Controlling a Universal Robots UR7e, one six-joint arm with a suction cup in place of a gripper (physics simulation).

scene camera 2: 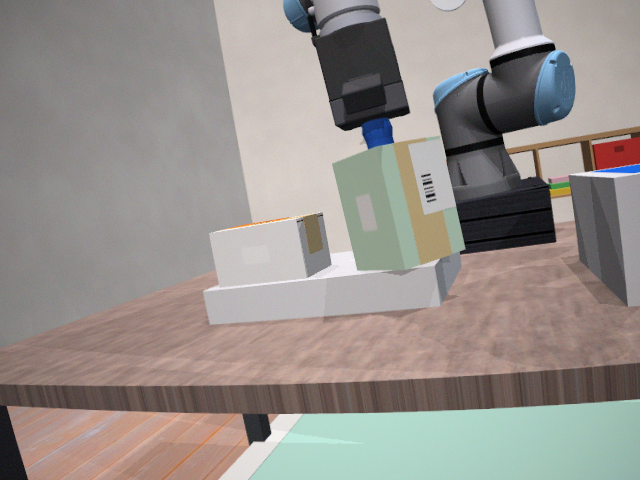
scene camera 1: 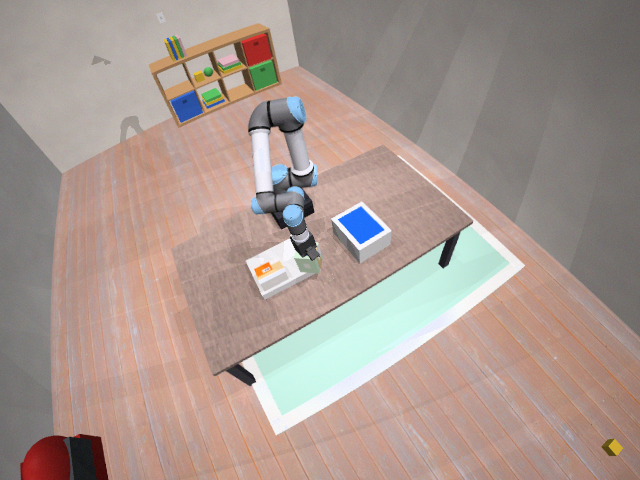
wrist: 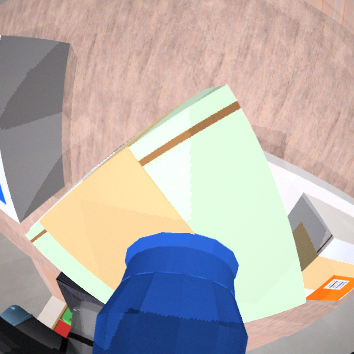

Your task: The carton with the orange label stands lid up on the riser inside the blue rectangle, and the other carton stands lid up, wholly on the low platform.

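Note:
My gripper's blue suction cup is on the top face of the pale green carton and holds it about upright. The carton's bottom is at or just above the right part of the low white platform; contact is hard to tell. The white carton with the orange label stands label up on the platform's left part, a small gap away. The white riser bears the blue rectangle on top.
The wooden table carries the platform and riser, with the riser right of the platform in both scene views. The arm's dark base block stands behind them. A shelf unit stands by the back wall.

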